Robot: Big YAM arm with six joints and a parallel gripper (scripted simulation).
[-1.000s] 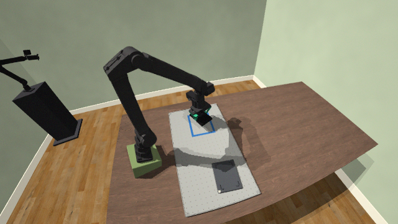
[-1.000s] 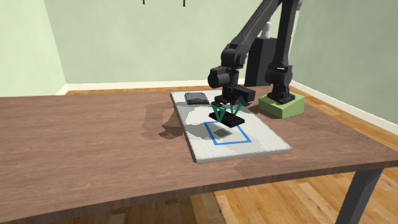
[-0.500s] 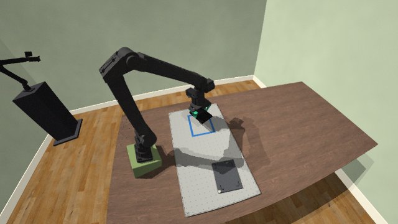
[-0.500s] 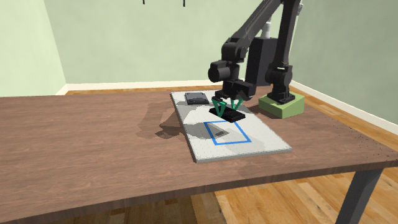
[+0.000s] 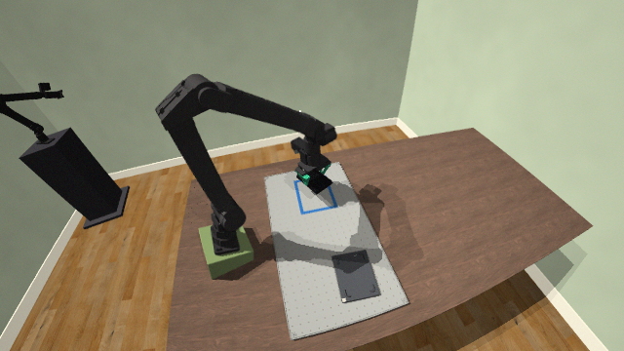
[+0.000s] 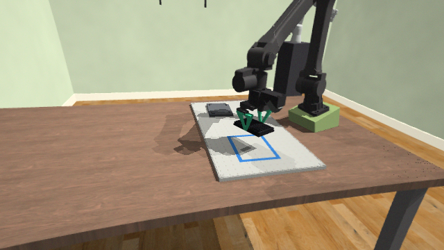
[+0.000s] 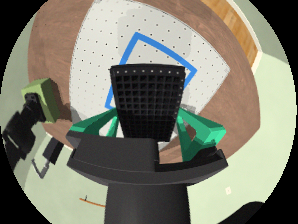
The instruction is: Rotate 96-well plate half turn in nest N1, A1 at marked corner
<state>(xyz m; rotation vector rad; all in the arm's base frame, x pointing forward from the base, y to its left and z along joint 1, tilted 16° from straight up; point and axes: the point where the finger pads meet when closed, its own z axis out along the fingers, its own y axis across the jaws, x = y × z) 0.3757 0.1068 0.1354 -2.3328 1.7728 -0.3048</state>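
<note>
The dark plate nest N1 lies 40 mm behind my hand, 390 mm to the right of it and 80 mm below it. Also, from my hand: white corner mark 110 mm behind, 450 mm to the right, 80 mm below; black 96-well plate right at my hand.
</note>
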